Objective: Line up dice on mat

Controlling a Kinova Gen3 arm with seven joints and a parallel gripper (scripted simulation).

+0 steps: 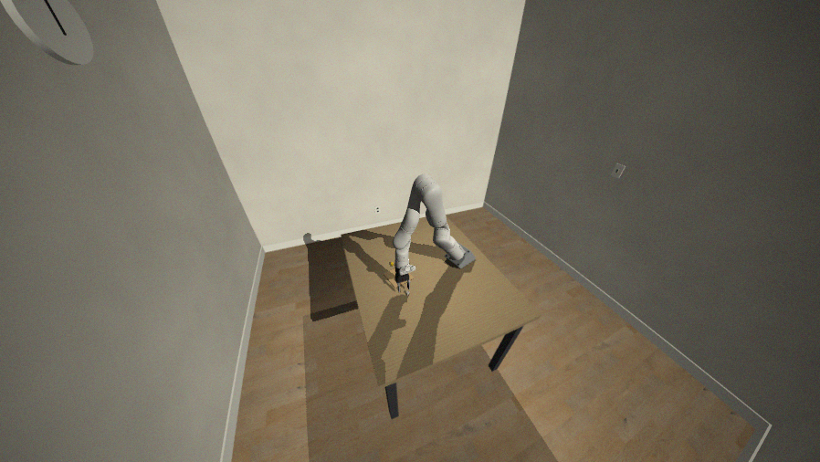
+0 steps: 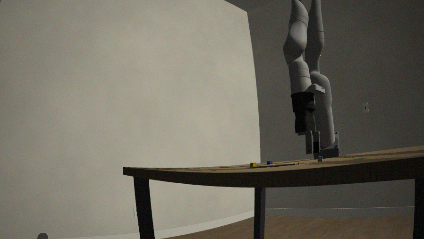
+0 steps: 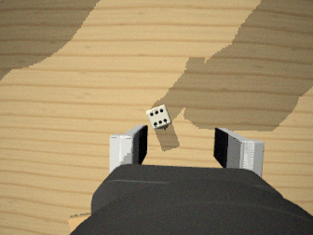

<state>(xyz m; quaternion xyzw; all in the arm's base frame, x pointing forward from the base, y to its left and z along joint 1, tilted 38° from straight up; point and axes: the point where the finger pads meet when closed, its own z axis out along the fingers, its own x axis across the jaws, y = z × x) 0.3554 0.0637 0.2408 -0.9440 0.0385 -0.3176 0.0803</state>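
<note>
The white die lies 40 mm below my hand, 20 mm to the left of it and 20 mm behind it. The rest, counted from my hand: blue die: 230 mm to the right, 100 mm behind, 40 mm below; tan mat: 130 mm to the right, 40 mm below, 20 mm behind; yellow die: 240 mm to the right, 40 mm below, 10 mm behind.
</note>
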